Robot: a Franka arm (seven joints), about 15 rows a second.
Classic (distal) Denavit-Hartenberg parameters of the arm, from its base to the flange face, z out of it. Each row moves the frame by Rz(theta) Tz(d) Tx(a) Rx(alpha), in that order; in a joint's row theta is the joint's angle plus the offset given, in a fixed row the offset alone. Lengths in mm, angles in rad.
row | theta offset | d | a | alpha
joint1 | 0 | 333 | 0 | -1.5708
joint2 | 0 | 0 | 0 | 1.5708
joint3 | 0 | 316 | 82.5 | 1.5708
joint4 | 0 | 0 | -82.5 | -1.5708
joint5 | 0 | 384 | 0 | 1.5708
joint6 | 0 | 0 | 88 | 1.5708
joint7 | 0 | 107 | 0 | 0
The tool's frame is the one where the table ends.
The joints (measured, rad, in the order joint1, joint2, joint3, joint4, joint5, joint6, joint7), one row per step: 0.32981, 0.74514, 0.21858, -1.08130, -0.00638, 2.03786, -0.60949; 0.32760, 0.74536, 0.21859, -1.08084, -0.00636, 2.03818, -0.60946; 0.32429, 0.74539, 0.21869, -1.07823, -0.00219, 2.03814, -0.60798; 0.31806, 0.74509, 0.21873, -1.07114, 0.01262, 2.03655, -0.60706; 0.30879, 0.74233, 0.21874, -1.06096, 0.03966, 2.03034, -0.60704; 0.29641, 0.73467, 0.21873, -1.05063, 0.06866, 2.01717, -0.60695; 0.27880, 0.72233, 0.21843, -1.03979, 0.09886, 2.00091, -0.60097; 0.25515, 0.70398, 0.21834, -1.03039, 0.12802, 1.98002, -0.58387; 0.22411, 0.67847, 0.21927, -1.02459, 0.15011, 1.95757, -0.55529; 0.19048, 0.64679, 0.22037, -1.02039, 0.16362, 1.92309, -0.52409; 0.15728, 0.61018, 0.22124, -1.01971, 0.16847, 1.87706, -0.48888; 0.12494, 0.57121, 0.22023, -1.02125, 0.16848, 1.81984, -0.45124; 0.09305, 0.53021, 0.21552, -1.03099, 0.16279, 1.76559, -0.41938
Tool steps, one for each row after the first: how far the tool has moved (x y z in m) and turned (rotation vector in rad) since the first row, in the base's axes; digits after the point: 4 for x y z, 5 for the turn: 0.0009, -0.0015, 0.0001, 0.00032, -0.00045, -0.00235; 0.0022, -0.0036, 0.0014, 0.00527, -0.00028, -0.00838; 0.0047, -0.0074, 0.0051, 0.02054, 0.00202, -0.01972; 0.0076, -0.0129, 0.0119, 0.04620, 0.00885, -0.03549; 0.0104, -0.0208, 0.0218, 0.07228, 0.01762, -0.05297; 0.0138, -0.0327, 0.0353, 0.10068, 0.02571, -0.08008; 0.0174, -0.0489, 0.0522, 0.12936, 0.03537, -0.12082; 0.0208, -0.0704, 0.0724, 0.15430, 0.04223, -0.17547; 0.0215, -0.0941, 0.0949, 0.16828, 0.05156, -0.22974; 0.0188, -0.1180, 0.1176, 0.16963, 0.06630, -0.28325; 0.0131, -0.1421, 0.1391, 0.16030, 0.08837, -0.33726; 0.0060, -0.1673, 0.1576, 0.14122, 0.10802, -0.38971
